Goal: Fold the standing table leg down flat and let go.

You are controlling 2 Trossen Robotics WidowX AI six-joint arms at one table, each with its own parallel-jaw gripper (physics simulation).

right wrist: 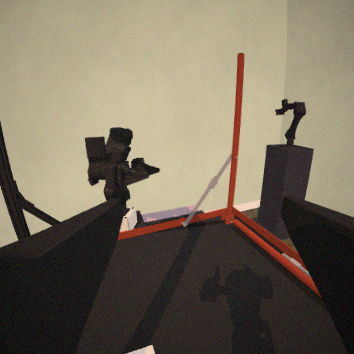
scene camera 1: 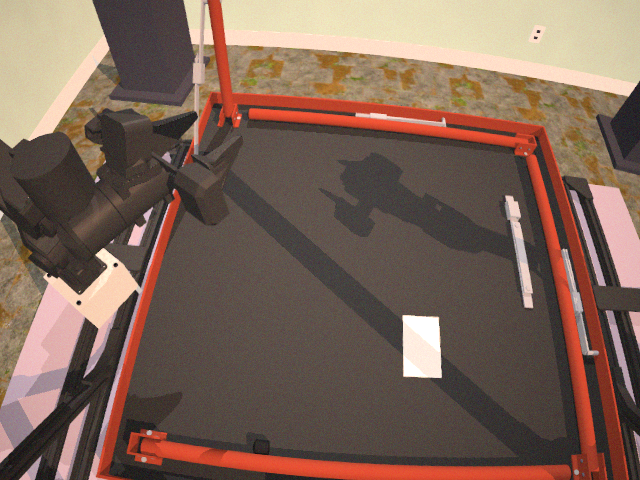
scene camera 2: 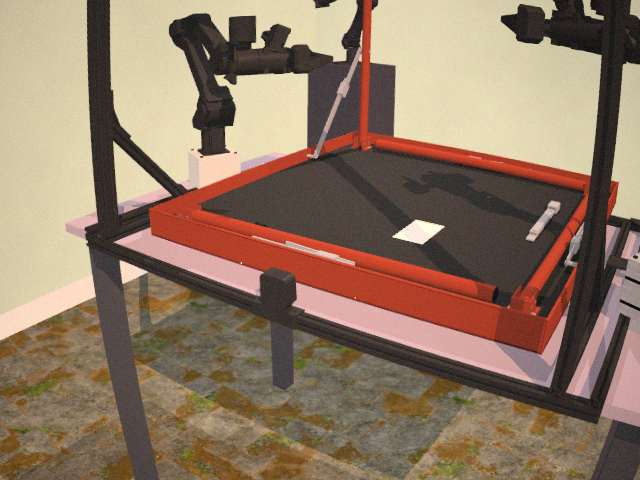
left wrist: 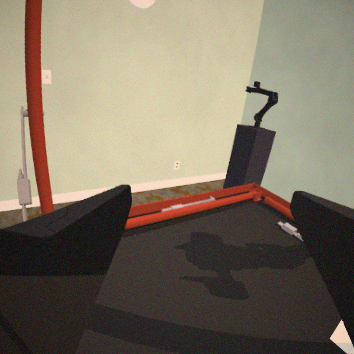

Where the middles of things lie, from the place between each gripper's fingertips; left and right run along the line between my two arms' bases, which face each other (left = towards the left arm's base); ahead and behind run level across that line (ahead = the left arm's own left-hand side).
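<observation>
The white card (scene camera 1: pixel 421 341) is far to the right of my left hand, a fair way behind it and far below it. As for my right hand, I find it a good way to the right of the card, a little past it and well above it.
</observation>
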